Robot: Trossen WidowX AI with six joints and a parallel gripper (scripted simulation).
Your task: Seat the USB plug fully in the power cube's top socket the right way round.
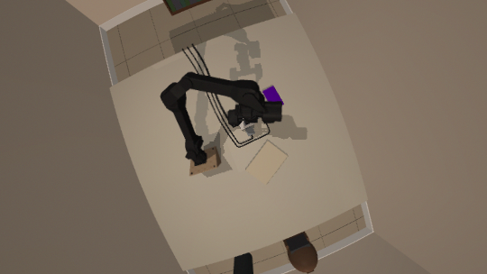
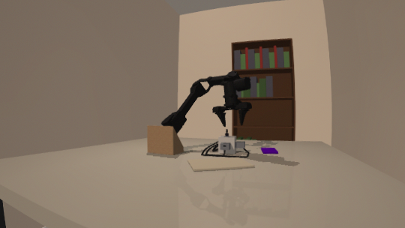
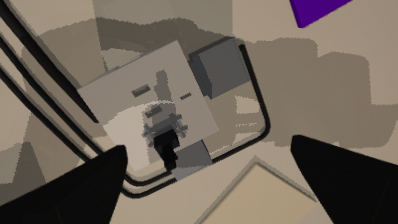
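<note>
Right now the black USB plug is 40 mm below my gripper tip, 30 mm behind it and 10 mm to the right of it. Round my gripper tip: beige pad (240 mm to the right, 120 mm below, 20 mm ahead); purple block (160 mm ahead, 120 mm below, 90 mm to the left).
</note>
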